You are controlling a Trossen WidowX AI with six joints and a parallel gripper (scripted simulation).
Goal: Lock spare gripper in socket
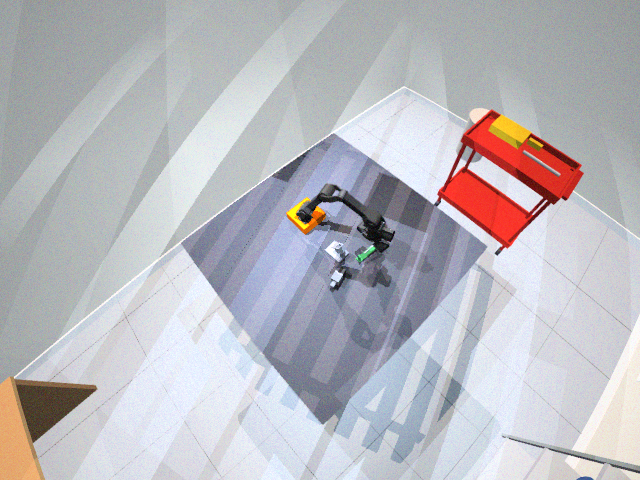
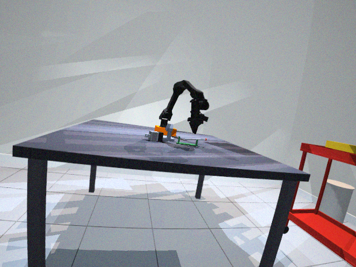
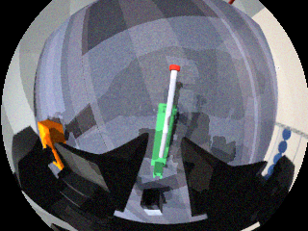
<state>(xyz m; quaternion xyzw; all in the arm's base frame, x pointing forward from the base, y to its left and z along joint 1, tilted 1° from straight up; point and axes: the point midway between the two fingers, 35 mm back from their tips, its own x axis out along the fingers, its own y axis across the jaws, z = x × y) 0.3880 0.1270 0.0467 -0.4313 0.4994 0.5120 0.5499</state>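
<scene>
The green cradle is 60 mm below my gripper tip and 30 mm to the right of it. The rest, counted from my gripper tip: spare gripper 260 mm to the right, 50 mm below, 10 mm behind; mount 140 mm to the right, 110 mm behind, 30 mm below.
</scene>
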